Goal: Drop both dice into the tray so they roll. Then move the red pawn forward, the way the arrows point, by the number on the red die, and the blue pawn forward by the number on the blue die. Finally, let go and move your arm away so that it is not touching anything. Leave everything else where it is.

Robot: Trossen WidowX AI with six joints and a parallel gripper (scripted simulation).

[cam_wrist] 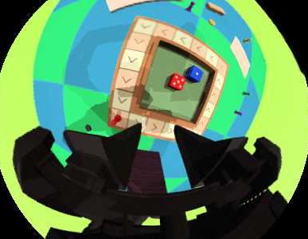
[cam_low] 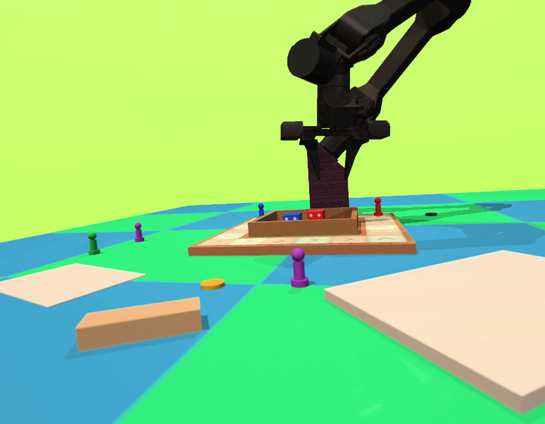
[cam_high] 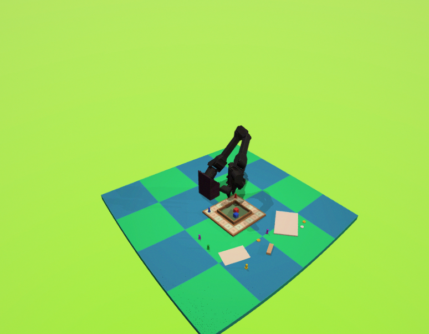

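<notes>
My gripper tip is 15 cm to the left of the blue pawn, 6 cm above it and 5 cm past it. The rest, counted from my gripper tip: sunken tray (8 cm below, 7 cm ahead, 4 cm to the right); then black disc (19 cm to the left, 9 cm behind, 8 cm below); then red pawn (8 cm to the left, 6 cm below, 3 cm behind).
</notes>
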